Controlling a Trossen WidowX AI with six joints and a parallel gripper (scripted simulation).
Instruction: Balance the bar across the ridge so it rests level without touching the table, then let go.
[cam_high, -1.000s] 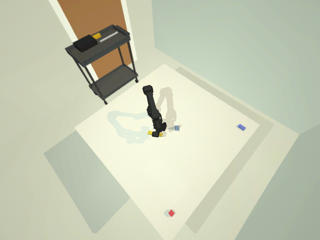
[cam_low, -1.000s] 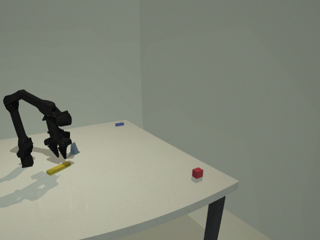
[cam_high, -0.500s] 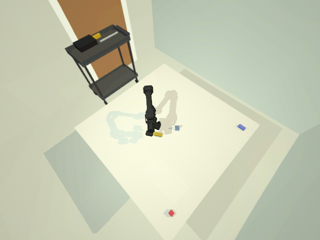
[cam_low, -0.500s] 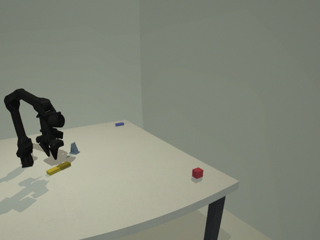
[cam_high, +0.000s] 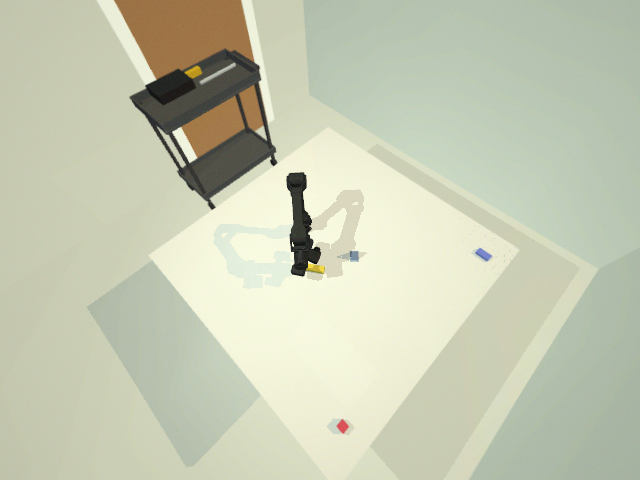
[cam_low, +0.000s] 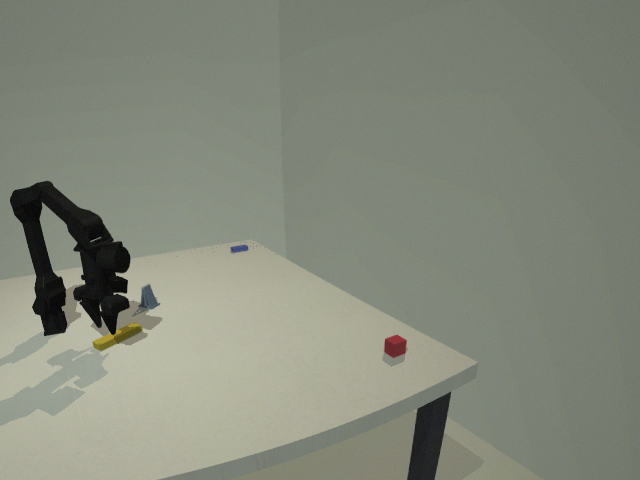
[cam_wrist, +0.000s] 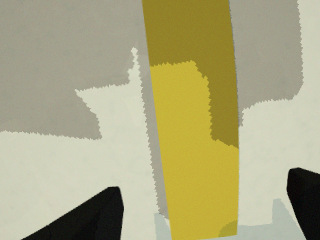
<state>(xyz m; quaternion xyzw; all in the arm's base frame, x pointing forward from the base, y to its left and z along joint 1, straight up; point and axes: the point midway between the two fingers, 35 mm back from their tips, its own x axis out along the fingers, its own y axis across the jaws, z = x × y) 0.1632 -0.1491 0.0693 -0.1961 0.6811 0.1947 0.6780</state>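
Right now the yellow bar is 30 mm below my gripper tip, 20 mm to the left of it and 20 mm ahead of it. Also, from my gripper tip: red cube 580 mm ahead, 350 mm to the right, 20 mm below; blue block 650 mm to the left, 580 mm ahead, 30 mm below.
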